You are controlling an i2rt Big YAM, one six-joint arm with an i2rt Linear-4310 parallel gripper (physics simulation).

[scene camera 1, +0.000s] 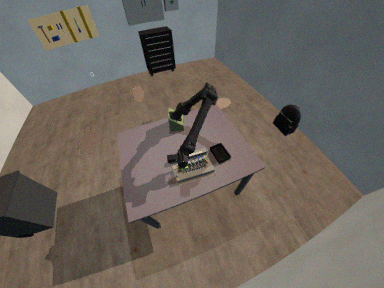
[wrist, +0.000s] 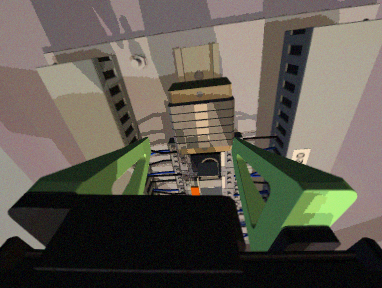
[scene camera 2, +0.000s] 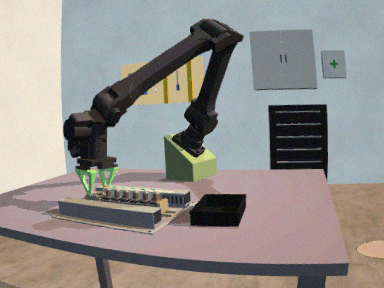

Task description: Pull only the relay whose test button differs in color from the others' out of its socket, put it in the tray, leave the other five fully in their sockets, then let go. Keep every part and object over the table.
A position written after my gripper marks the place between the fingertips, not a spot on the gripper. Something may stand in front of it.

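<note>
My gripper (scene camera 2: 97, 193), (wrist: 191, 143): visible. Panel board (wrist: 250, 52): visible.
</note>
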